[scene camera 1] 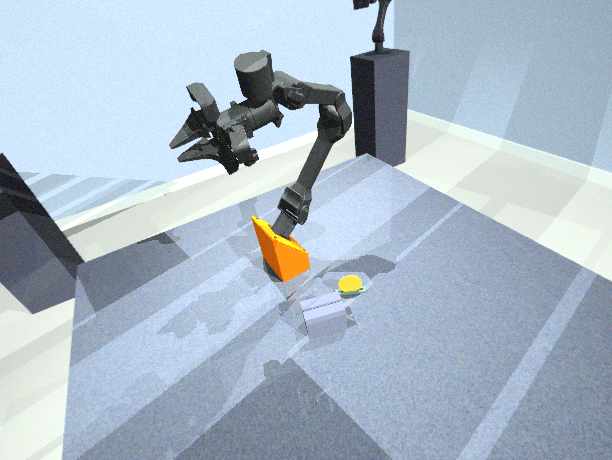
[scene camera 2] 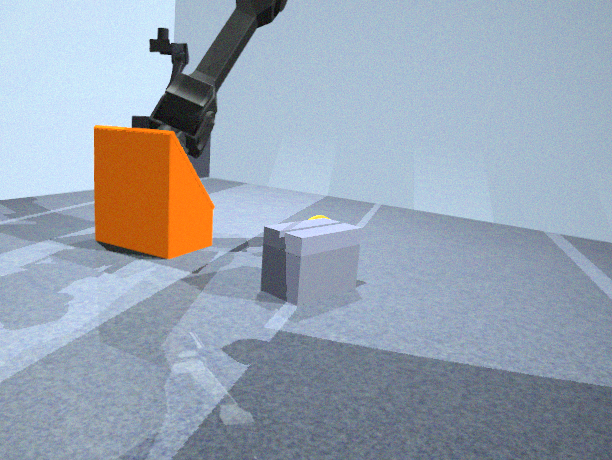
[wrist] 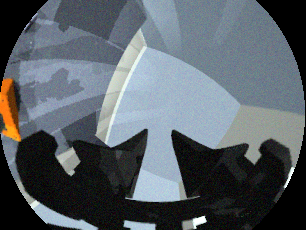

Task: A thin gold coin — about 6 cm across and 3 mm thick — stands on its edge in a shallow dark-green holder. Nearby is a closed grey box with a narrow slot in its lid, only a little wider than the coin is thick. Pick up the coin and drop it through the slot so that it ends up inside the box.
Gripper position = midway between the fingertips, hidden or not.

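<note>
My gripper [scene camera 1: 173, 154] is there for me to see, and in the wrist view I find the gripper again [wrist: 159, 132].
</note>
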